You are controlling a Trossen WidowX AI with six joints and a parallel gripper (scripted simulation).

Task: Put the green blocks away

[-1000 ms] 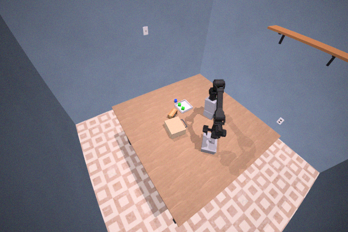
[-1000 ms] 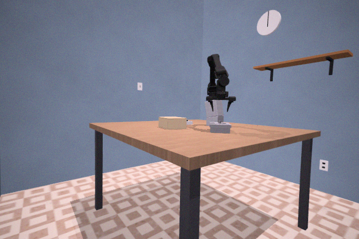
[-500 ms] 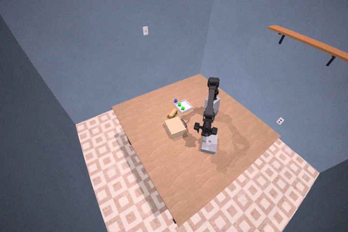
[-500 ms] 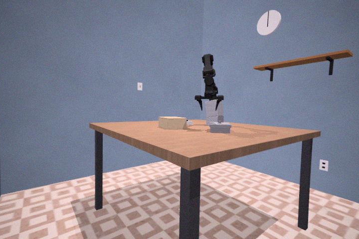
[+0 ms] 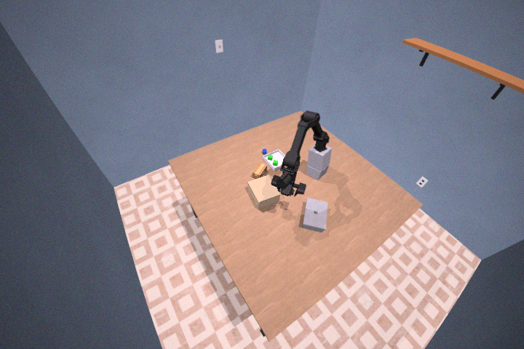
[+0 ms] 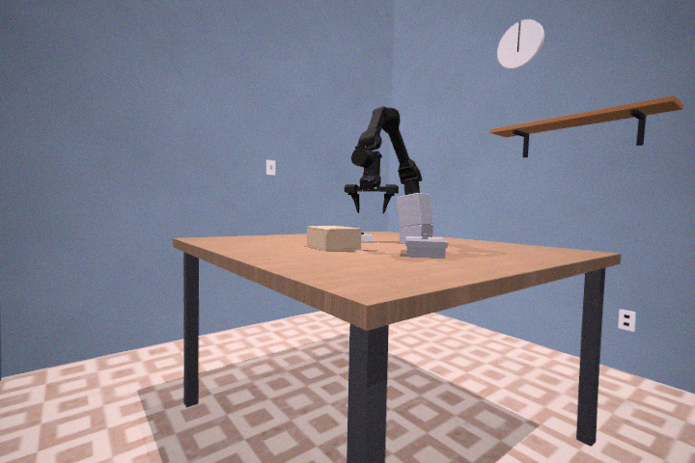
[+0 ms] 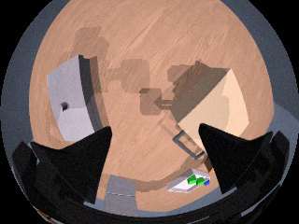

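Now: hand 31 cm to the left of the small wooden container and 13 cm above it. From my hand the other things lie so: grey lidded box (12 cm behind, 15 cm to the left, 12 cm below); drawer (5 cm ahead, 14 cm to the right, 14 cm below); tan drawer cabinet (8 cm ahead, 14 cm to the right, 13 cm below).
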